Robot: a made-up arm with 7 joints.
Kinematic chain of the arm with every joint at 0, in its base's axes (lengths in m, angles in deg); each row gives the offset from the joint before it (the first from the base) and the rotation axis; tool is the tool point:
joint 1: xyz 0 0.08 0 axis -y
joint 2: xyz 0 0.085 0 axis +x
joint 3: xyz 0 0 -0.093 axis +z
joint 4: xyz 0 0 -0.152 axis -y
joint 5: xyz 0 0 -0.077 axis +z
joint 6: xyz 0 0 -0.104 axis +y
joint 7: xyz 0 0 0 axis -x
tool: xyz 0 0 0
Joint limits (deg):
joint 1: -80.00..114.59
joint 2: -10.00..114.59
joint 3: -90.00..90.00
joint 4: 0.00..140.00
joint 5: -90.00..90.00
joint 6: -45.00..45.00
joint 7: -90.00..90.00
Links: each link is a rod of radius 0.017 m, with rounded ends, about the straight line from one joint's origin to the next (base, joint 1, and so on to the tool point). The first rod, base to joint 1, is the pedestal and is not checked.
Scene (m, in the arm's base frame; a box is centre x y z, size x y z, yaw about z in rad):
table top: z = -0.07
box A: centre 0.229 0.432 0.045 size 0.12 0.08 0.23 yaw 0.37
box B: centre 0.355 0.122 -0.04 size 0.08 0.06 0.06 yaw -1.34
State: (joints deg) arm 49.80 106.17 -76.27 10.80 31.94 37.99 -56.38
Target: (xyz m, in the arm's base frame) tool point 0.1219 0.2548 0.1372
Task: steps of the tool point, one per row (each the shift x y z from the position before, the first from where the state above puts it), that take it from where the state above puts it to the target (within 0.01 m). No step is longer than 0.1 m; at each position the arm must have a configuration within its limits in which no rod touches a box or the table.
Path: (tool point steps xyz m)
1: 0.0325 -0.0025 -0.0186
2: 0.0327 -0.0126 -0.0147
3: 0.0303 -0.0220 -0.0102
4: 0.0255 -0.0303 -0.0058
5: 0.0186 -0.0368 -0.0019
6: 0.0370 -0.0511 0.0022
7: 0.0172 -0.0554 0.0089
8: -0.0030 -0.0531 0.0097
9: -0.0203 -0.0445 0.0054
10: 0.0128 -0.0049 0.0308
11: 0.0041 -0.0060 0.0344
12: -0.0049 -0.0062 0.0353

